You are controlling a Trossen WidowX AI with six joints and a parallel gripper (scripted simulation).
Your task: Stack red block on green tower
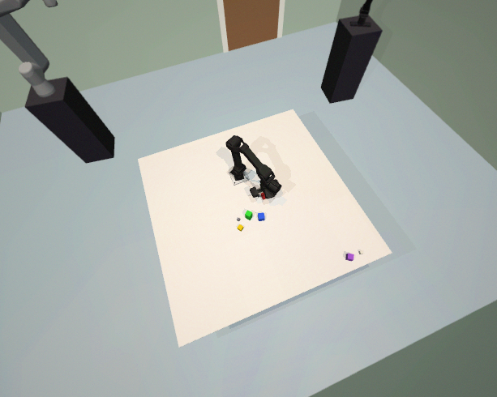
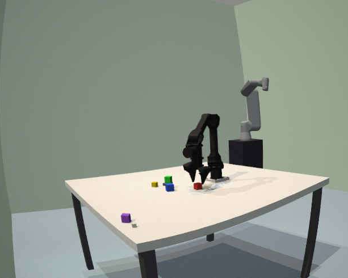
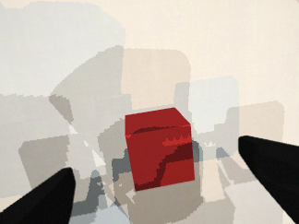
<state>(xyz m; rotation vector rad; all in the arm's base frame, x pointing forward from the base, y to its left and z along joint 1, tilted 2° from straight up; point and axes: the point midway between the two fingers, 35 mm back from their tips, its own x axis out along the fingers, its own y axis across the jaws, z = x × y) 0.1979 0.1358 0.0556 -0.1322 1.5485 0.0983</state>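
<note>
Now: the red block 2 cm below my gripper tip. The rest, counted from my gripper tip: blue block: 14 cm ahead, 6 cm to the right, 2 cm below; then green block: 14 cm to the right, 12 cm ahead, 2 cm above; then small grey cube: 21 cm to the right, 12 cm ahead, 3 cm below.
</note>
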